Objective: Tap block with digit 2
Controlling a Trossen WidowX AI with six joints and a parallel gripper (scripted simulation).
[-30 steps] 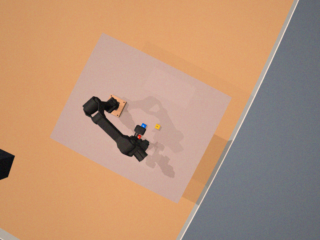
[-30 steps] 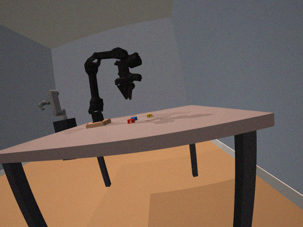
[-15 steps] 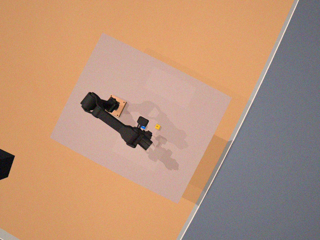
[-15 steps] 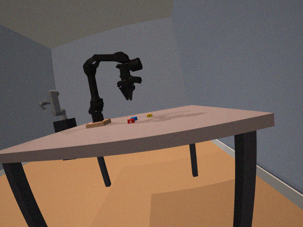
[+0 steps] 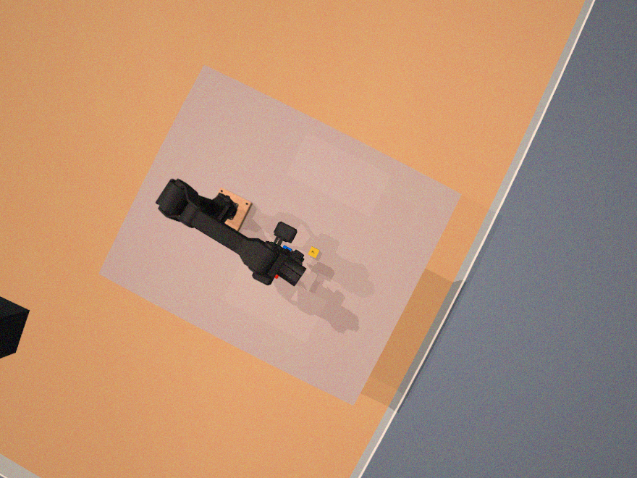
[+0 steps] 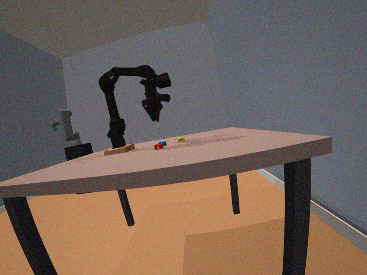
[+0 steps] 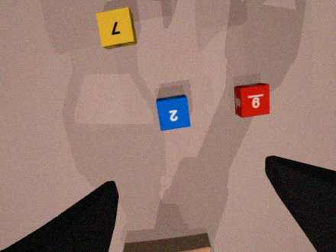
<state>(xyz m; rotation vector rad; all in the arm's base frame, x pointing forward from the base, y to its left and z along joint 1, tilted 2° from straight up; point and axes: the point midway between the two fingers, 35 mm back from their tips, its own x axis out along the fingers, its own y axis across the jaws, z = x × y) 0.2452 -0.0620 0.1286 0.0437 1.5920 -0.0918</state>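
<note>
My gripper tip is 11 cm above the blue block and 1 cm short of it. Round my gripper tip: yellow block 11 cm below, 11 cm ahead, 4 cm to the left; then red block 11 cm below, 9 cm to the right.
</note>
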